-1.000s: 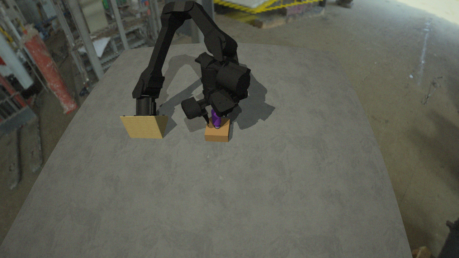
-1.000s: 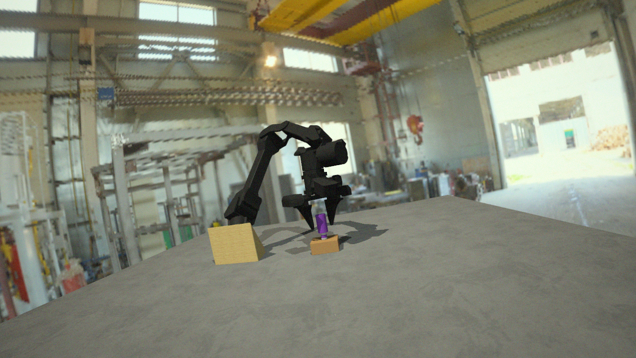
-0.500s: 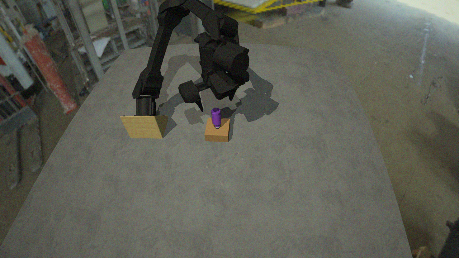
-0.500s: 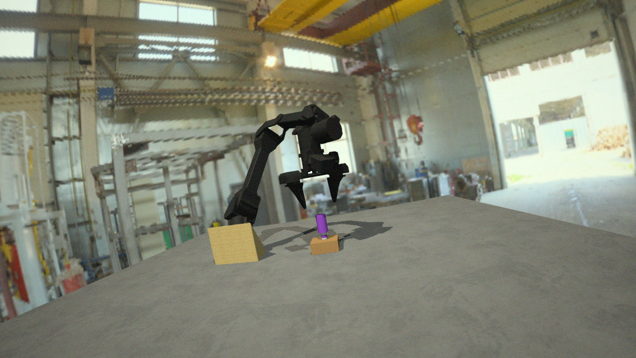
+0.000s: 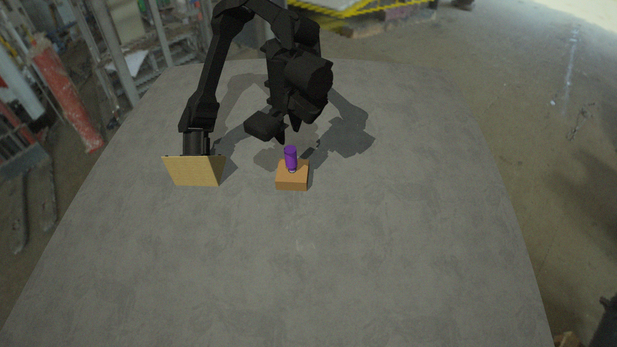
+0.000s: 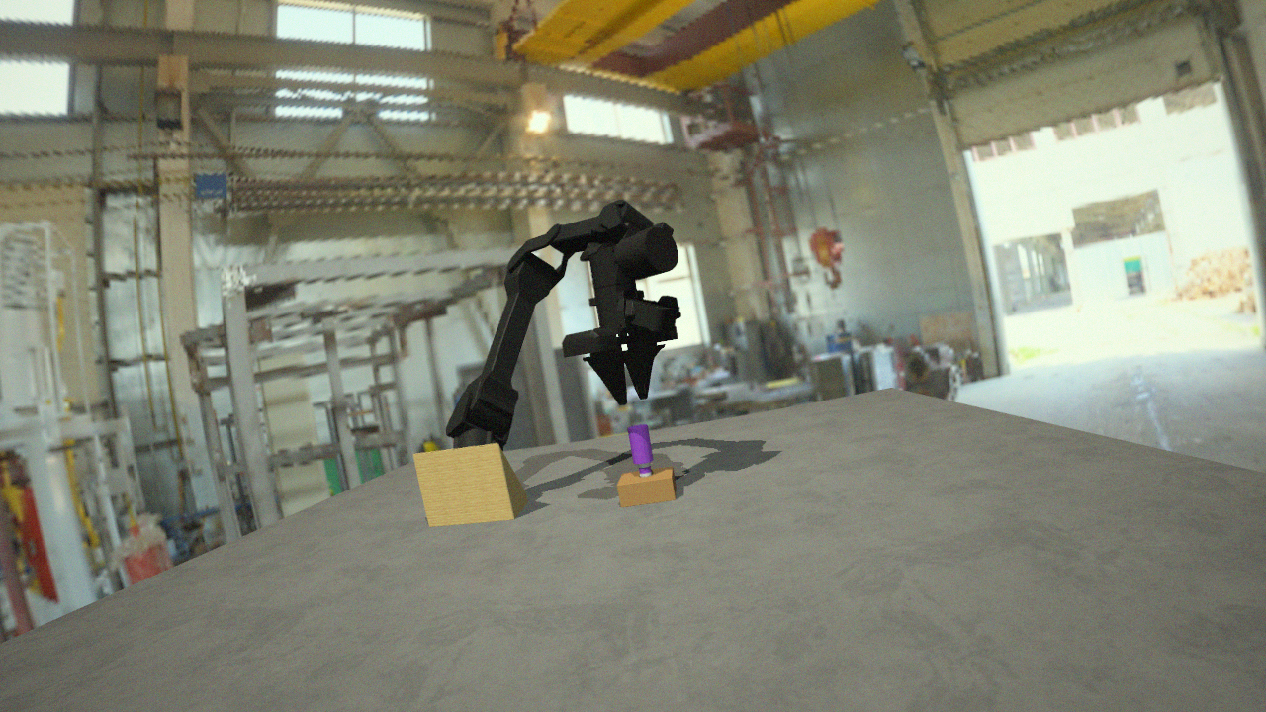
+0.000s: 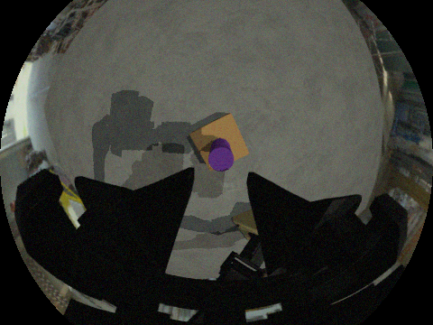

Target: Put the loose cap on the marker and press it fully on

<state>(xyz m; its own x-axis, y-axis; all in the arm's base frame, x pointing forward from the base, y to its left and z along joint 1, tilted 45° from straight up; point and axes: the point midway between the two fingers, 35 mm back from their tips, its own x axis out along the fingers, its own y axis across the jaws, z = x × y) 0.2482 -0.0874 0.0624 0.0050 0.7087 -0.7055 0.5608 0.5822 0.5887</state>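
Now: gripper tip 6 cm above the cap. Round my gripper tip: holder block (12 cm below).
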